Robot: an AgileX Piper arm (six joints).
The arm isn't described. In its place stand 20 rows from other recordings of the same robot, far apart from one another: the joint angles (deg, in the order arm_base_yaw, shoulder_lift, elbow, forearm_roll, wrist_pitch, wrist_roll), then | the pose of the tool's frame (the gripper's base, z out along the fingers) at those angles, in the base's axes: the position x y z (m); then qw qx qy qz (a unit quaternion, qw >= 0).
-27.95 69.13 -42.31 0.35 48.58 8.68 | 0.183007 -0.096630 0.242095 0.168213 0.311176 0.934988 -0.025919
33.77 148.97 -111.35 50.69 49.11 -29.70 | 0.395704 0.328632 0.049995 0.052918 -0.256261 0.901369 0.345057
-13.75 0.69 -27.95 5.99 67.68 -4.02 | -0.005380 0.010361 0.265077 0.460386 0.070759 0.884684 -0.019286
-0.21 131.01 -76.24 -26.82 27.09 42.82 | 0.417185 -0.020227 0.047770 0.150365 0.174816 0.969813 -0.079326
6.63 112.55 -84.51 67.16 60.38 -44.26 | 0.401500 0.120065 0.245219 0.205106 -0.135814 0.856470 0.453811
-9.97 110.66 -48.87 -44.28 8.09 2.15 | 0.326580 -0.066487 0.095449 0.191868 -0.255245 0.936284 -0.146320
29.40 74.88 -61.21 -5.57 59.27 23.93 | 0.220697 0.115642 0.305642 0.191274 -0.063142 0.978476 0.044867
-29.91 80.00 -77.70 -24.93 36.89 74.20 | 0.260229 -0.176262 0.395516 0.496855 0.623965 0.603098 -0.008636
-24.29 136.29 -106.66 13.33 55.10 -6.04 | 0.449114 -0.183810 0.117980 0.112128 0.213779 0.967601 0.073994
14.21 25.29 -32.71 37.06 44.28 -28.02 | 0.064127 0.055735 0.318437 0.493926 -0.213589 0.805894 0.246883
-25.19 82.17 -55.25 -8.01 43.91 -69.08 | 0.247903 -0.126320 0.252348 0.099618 -0.400777 0.890180 -0.192444
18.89 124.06 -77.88 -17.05 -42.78 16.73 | 0.450667 0.173363 0.187252 0.677379 -0.161005 0.686572 0.209415
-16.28 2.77 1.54 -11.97 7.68 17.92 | 0.057446 -0.019404 0.189390 0.660112 0.153871 0.731950 -0.069471
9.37 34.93 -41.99 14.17 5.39 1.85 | 0.119578 0.021853 0.401049 0.728048 0.029560 0.663087 0.171427
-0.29 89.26 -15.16 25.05 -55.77 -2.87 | 0.226713 -0.033004 0.155950 0.603451 0.189609 0.770213 -0.081654
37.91 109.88 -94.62 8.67 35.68 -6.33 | 0.347273 0.280583 0.287595 0.342490 -0.310652 0.871518 0.163253
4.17 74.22 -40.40 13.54 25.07 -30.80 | 0.243484 0.026804 0.231049 0.318025 -0.201606 0.926368 0.007542
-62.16 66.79 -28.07 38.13 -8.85 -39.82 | 0.097832 -0.203752 0.236076 0.422281 0.447709 0.723545 -0.312597
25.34 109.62 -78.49 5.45 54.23 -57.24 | 0.341682 0.169564 0.195913 0.091874 -0.638423 0.764012 0.016147
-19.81 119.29 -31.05 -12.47 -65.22 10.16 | 0.295603 -0.087519 0.075598 0.586534 0.116425 0.801504 0.003716
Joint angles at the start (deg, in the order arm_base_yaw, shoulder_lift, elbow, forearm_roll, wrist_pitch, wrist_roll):
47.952, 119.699, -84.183, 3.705, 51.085, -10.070
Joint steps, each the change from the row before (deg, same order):
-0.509, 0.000, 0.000, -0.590, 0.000, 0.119
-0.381, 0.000, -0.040, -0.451, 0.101, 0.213
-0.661, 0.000, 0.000, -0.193, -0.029, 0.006
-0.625, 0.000, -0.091, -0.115, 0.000, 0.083
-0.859, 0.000, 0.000, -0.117, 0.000, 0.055
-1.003, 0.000, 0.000, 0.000, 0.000, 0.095
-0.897, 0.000, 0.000, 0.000, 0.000, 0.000
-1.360, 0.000, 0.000, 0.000, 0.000, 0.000
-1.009, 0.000, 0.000, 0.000, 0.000, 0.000
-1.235, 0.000, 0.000, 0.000, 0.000, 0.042
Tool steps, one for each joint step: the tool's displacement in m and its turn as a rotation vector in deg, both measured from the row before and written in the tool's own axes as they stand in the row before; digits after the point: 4 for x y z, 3 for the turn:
0.0006, -0.0044, -0.0002, 0.529, 0.067, 0.251
0.0005, -0.0033, -0.0003, 0.391, 0.113, 0.305
0.0007, -0.0050, -0.0002, 0.252, -0.012, 0.539
0.0003, -0.0047, -0.0005, 0.195, -0.082, 0.626
0.0009, -0.0063, -0.0002, 0.219, 0.007, 0.831
0.0010, -0.0072, -0.0002, 0.151, -0.009, 1.087
0.0009, -0.0064, -0.0002, 0.135, -0.008, 0.887
0.0014, -0.0097, -0.0003, 0.204, -0.012, 1.345
0.0010, -0.0072, -0.0002, 0.152, -0.009, 0.998
0.0013, -0.0088, -0.0003, 0.185, -0.011, 1.263

